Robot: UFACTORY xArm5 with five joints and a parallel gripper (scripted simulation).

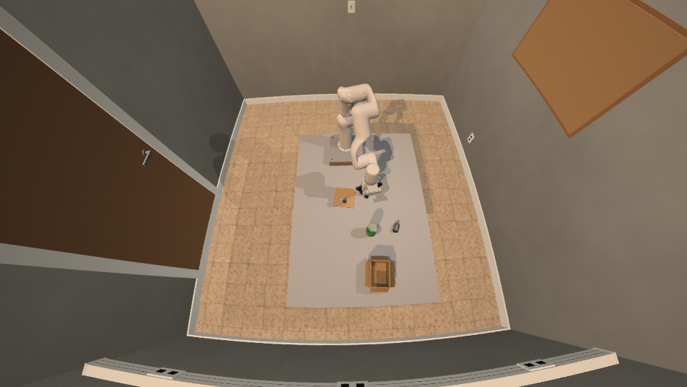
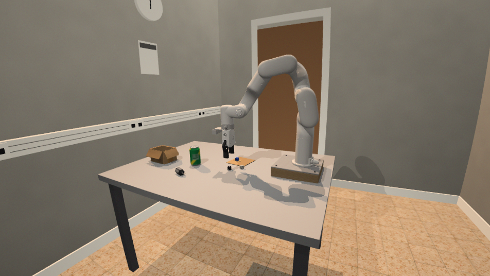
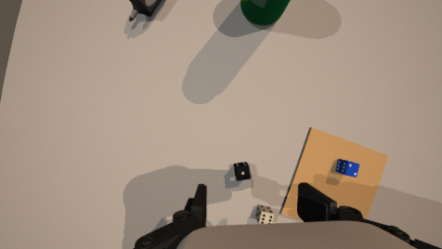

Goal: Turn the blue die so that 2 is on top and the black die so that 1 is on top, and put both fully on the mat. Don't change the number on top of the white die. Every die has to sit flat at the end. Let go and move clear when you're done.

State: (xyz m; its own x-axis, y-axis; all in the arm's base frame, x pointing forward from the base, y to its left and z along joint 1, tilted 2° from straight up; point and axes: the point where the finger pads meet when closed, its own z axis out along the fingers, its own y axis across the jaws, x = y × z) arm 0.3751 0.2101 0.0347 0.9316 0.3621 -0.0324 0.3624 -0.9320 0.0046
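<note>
Now: the black die 90 mm below my hand. Also, from my hand: white die: 50 mm behind, 60 mm to the right, 90 mm below; mat: 30 mm ahead, 150 mm to the right, 100 mm below; blue die: 60 mm ahead, 150 mm to the right, 80 mm below.
</note>
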